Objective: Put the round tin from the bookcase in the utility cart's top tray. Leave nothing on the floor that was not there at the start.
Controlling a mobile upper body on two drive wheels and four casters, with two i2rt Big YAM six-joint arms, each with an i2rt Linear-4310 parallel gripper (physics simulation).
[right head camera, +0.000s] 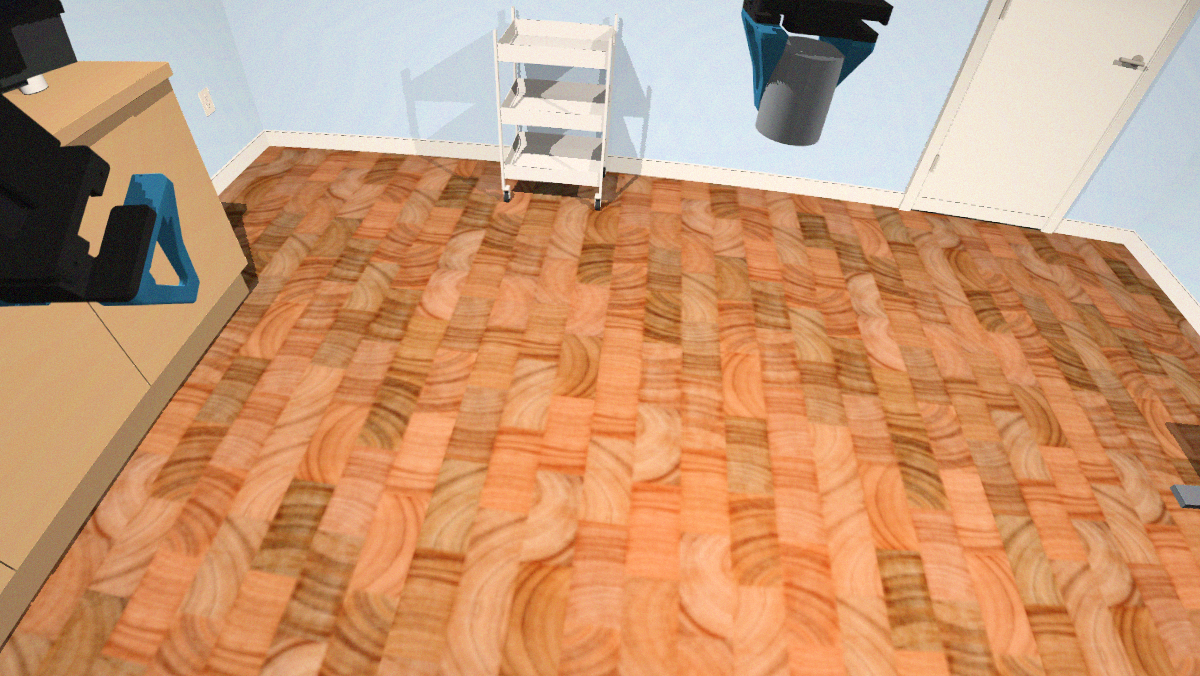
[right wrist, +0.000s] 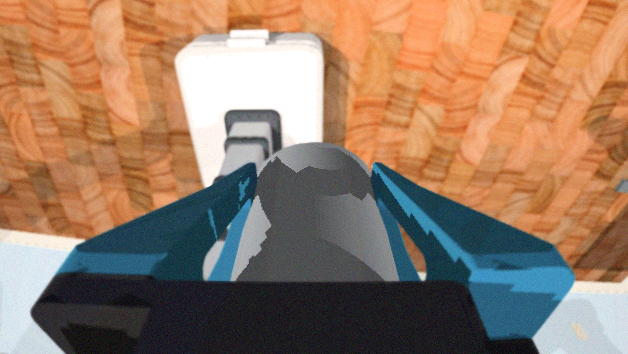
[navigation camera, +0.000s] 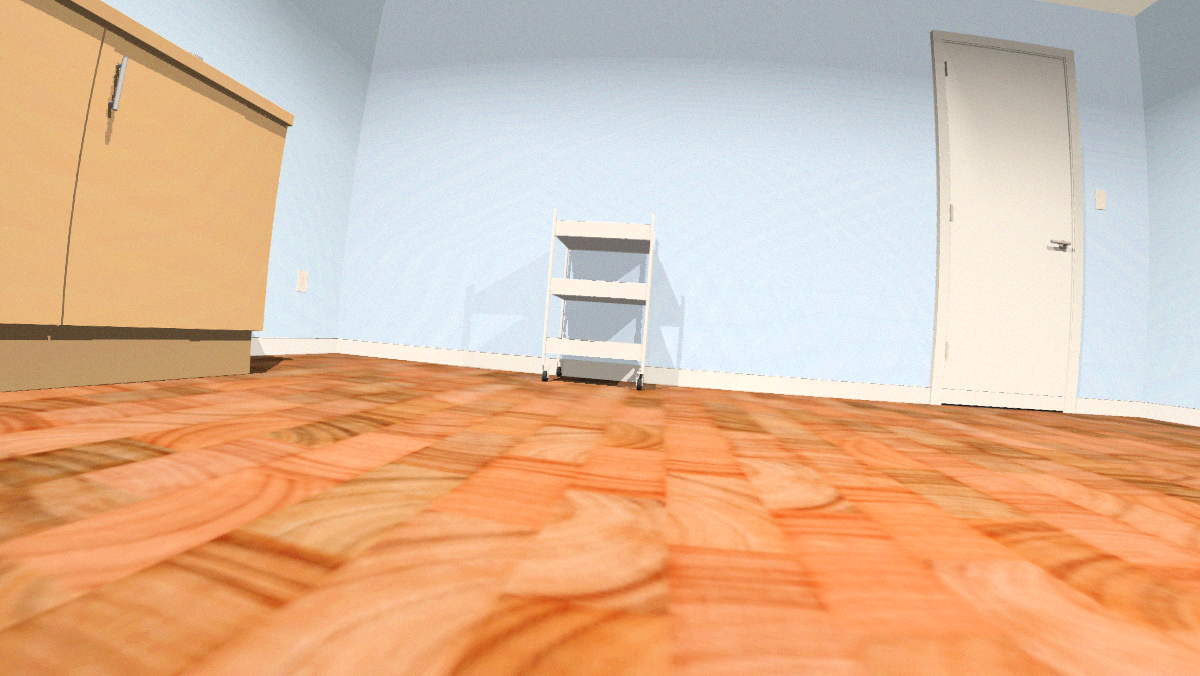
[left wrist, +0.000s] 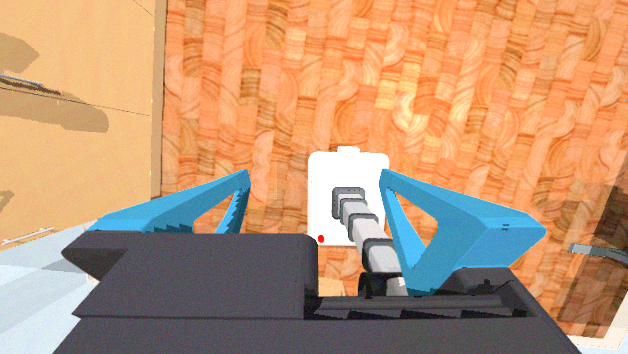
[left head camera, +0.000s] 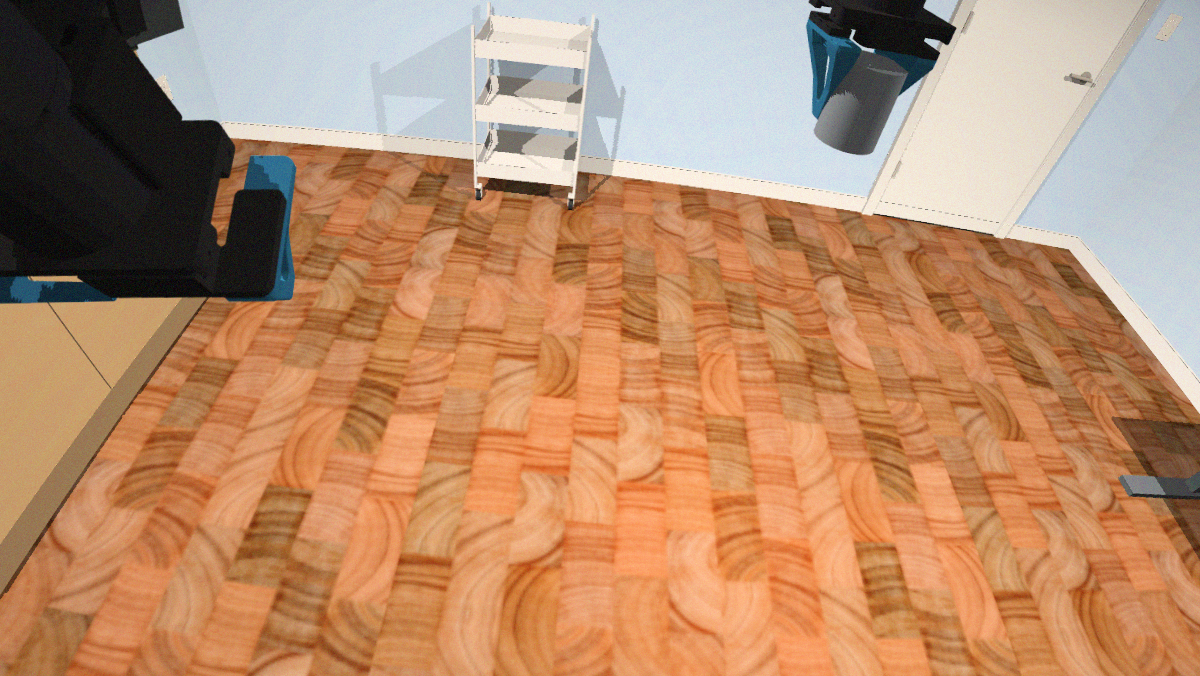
Labels:
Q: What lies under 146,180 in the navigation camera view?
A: A tan cabinet.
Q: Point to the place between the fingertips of the right gripper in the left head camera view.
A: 839,120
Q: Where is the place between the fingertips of the right gripper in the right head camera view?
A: At 784,110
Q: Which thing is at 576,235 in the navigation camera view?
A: A white utility cart.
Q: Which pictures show the left gripper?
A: The right head camera view, the left wrist view and the left head camera view only.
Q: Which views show the round grey tin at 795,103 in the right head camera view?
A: The right head camera view, the right wrist view and the left head camera view only.

